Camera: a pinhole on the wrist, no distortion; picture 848 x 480 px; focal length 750.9 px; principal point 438.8 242.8 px. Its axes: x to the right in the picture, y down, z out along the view. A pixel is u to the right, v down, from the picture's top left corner.
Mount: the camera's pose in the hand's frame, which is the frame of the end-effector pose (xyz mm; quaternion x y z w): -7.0 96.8 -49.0 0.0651 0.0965 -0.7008 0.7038
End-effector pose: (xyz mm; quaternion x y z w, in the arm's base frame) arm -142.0 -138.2 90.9 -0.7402 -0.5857 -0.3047 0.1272
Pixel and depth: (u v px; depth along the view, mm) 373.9 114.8 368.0
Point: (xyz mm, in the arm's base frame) -11.2 -18.6 -183.1
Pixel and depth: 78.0 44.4 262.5
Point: 72.2 -104.2 -107.1
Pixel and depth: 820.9 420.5 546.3
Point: -278.5 286.4 -194.9
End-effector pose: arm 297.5 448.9 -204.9 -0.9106 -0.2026 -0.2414 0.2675
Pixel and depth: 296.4 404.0 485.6
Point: 576.9 674.8 -495.5
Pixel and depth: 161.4 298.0 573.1
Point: 616.4 653.7 -649.8
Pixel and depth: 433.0 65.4 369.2
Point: 346.9 602.7 -486.3
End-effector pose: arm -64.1 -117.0 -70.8 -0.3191 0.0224 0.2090 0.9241
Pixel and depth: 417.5 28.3 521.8
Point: -224.7 108.3 330.0
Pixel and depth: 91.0 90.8 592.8
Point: -301.8 364.5 287.5
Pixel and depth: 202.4 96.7 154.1
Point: -145.5 16.8 -38.6
